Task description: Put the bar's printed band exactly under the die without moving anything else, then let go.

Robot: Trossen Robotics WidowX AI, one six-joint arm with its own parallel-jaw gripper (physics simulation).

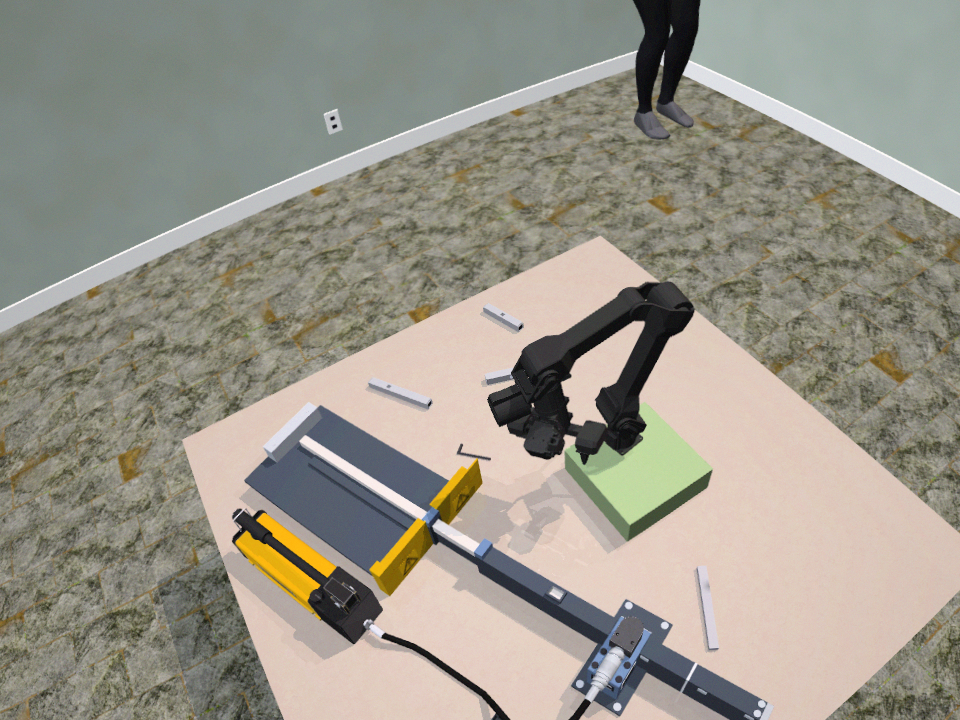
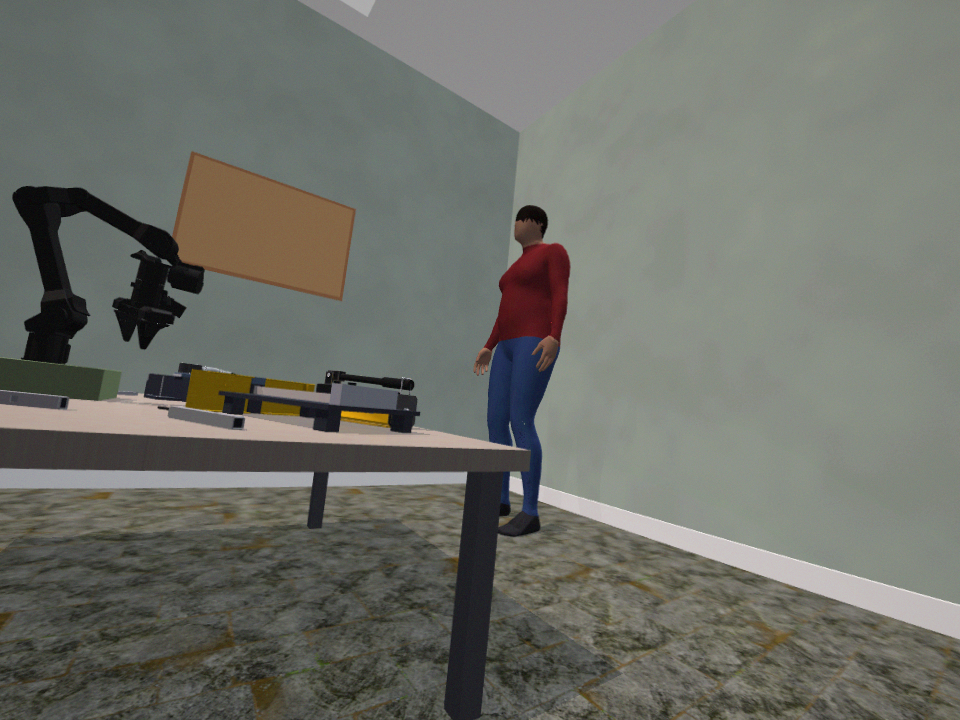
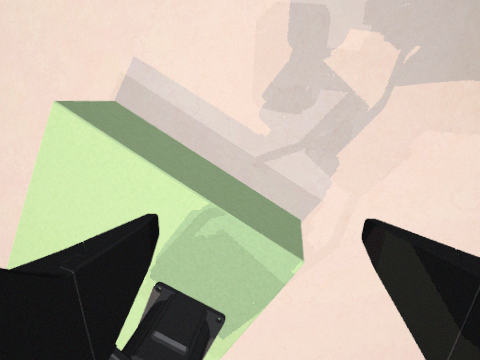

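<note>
The long white bar lies along the dark bed, through the yellow guard plates, and its near end enters the dark channel. I cannot make out its printed band. The blue and black head stands across the channel toward the front right; the die inside it is hidden. A thin white line crosses the channel beyond the head. My gripper is open and empty, pointing down, high beside the green base block, away from the bar.
Yellow guard plates stand across the bar. A yellow and black pump lies left, its black hose running forward. Short grey bars and a hex key lie on the table. A person stands behind it.
</note>
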